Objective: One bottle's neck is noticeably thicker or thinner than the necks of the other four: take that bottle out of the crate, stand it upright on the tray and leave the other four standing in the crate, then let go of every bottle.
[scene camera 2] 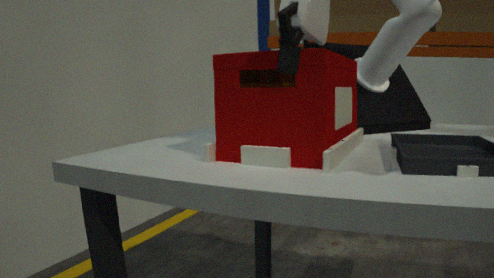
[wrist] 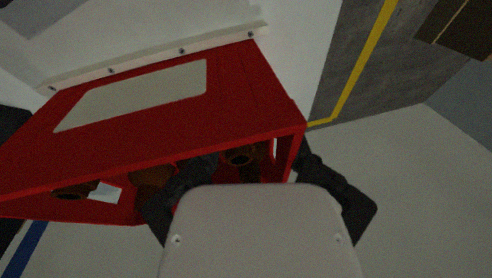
My gripper shows in scene camera 2 and in the wrist view. The same spot on my gripper: (scene camera 2: 288, 60) is (wrist: 305, 137).
